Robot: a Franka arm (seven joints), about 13 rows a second.
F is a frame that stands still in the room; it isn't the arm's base.
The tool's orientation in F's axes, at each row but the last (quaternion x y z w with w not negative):
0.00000 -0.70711 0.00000 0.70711
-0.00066 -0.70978 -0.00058 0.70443
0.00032 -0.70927 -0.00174 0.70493
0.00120 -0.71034 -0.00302 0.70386
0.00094 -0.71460 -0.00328 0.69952
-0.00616 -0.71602 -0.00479 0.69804
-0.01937 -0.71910 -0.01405 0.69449
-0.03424 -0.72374 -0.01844 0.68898
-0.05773 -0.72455 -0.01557 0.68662
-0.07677 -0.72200 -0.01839 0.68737
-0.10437 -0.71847 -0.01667 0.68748
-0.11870 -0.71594 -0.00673 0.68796
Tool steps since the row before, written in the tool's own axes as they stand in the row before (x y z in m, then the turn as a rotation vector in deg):
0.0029 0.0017 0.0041 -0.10 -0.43 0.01
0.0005 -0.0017 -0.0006 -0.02 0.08 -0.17
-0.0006 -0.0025 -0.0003 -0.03 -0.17 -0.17
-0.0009 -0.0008 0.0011 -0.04 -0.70 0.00
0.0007 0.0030 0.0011 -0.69 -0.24 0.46
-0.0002 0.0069 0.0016 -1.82 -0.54 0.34
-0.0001 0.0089 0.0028 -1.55 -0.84 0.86
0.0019 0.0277 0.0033 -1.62 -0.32 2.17
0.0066 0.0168 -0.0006 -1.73 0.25 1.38
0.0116 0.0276 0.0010 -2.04 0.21 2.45
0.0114 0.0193 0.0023 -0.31 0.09 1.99
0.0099 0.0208 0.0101 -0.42 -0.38 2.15
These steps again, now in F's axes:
-0.0041 0.0017 0.0029 -0.01 -0.43 -0.10
0.0006 -0.0017 0.0005 0.17 0.08 -0.02
0.0003 -0.0025 -0.0006 0.17 -0.17 -0.03
-0.0011 -0.0008 -0.0009 0.00 -0.70 -0.04
-0.0011 0.0030 0.0007 -0.45 -0.23 -0.70
-0.0015 0.0069 -0.0003 -0.30 -0.54 -1.83
-0.0024 0.0090 -0.0003 -0.84 -0.81 -1.57
-0.0013 0.0279 0.0012 -2.11 -0.20 -1.72
0.0020 0.0170 0.0057 -1.26 0.28 -1.82
0.0023 0.0284 0.0093 -2.31 0.36 -2.18
0.0007 0.0207 0.0089 -1.93 0.38 -0.43
-0.0065 0.0235 0.0060 -2.17 -0.06 -0.47

